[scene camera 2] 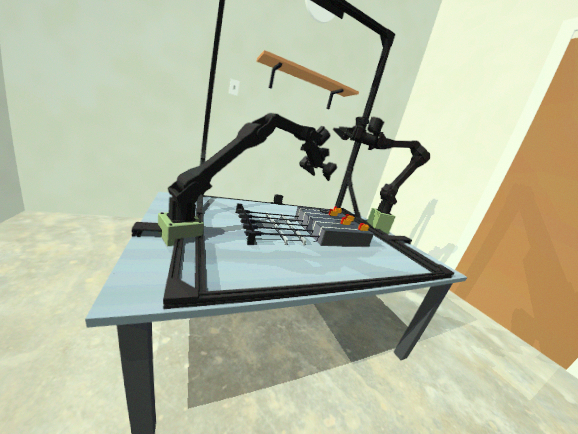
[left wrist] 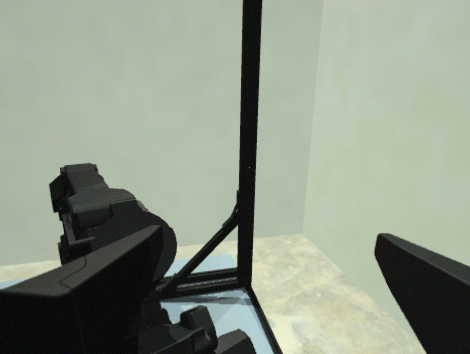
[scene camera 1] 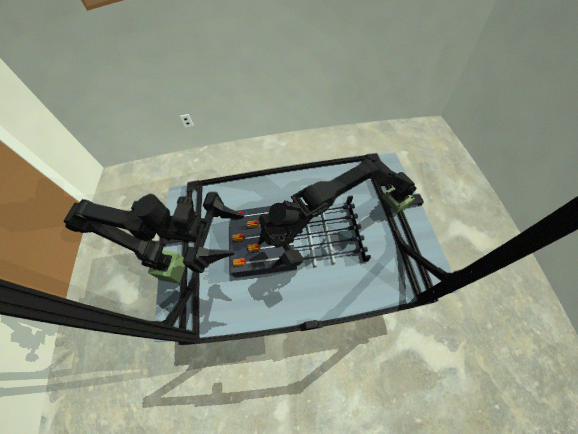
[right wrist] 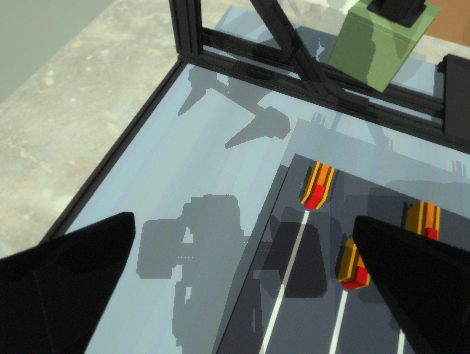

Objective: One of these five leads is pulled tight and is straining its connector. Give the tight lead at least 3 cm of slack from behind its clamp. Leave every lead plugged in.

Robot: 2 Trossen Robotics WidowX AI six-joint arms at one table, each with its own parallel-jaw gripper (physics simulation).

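Frame: origin at the left arm's base, x left, y back, z up, level; metres.
Seen in the pictures: left gripper, fingertip midpoint: [scene camera 2: 335, 128] [left wrist: 267, 239] [scene camera 1: 239, 234]; right gripper, fingertip midpoint: [scene camera 2: 321, 178] [scene camera 1: 265, 255] [right wrist: 246, 224]; left arm's base, origin of the base link: [scene camera 2: 383, 211] [scene camera 1: 162, 262] [right wrist: 396, 8]; right arm's base, origin of the base link: [scene camera 2: 181, 217] [scene camera 1: 399, 195].
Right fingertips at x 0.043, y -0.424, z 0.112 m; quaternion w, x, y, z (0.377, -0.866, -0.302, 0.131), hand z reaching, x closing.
Offsets run from my right fingertips to a thing's top centre. "spot": to the spot under its first point. Level surfaces: height alone.
Orange-and-red connectors [scene camera 1: 239, 262] [scene camera 2: 364, 227] [right wrist: 318, 187] sit on a dark stepped block {dx +0.136, dy +0.068, dz -0.155 m} [scene camera 1: 265, 270] [scene camera 2: 345, 238] [right wrist: 305, 320]. Thin pale leads {spot: dx +0.038, dy +0.027, dz -0.155 m} [right wrist: 283, 285] run from them, across light rods, towards black end pieces [scene camera 1: 366, 258] [scene camera 2: 251, 239]. Which lead is tight, and which part is its clamp, cannot be told. My left gripper [scene camera 1: 236, 235] [scene camera 2: 336, 131] [left wrist: 267, 239] is open and empty, high over the connector end. My right gripper [scene camera 2: 320, 176] [right wrist: 246, 224] is open and empty, above the block; its arm hides parts of the leads in scene camera 1.
A black frame [scene camera 1: 250, 330] [scene camera 2: 310, 293] edges the blue table {dz -0.221 m} [scene camera 2: 120, 270], with uprights at its sides. The two arms are close together above the block. Green arm mounts [scene camera 1: 170, 268] [scene camera 2: 181, 230] stand at the table's sides. Arm shadows lie across the table and block.
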